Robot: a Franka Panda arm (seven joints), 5 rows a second.
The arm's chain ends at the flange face. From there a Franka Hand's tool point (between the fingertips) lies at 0.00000 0.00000 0.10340 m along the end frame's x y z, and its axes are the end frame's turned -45 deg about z.
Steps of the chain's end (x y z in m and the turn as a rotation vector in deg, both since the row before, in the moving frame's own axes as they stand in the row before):
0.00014 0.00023 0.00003 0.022 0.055 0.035
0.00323 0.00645 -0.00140 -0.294 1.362 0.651
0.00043 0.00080 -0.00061 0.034 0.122 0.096
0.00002 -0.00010 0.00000 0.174 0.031 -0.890
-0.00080 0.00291 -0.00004 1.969 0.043 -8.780
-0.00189 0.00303 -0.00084 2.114 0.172 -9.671
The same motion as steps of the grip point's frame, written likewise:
0.00003 0.00030 0.00003 -0.023 0.054 0.035
-0.00093 0.00897 -0.00143 -1.171 0.755 0.651
-0.00006 0.00098 -0.00061 -0.062 0.110 0.096
0.00035 -0.00024 0.00000 0.101 0.145 -0.890
-0.00025 -0.00115 -0.00010 1.362 1.423 -8.780
-0.00078 -0.00191 -0.00091 1.373 1.616 -9.671

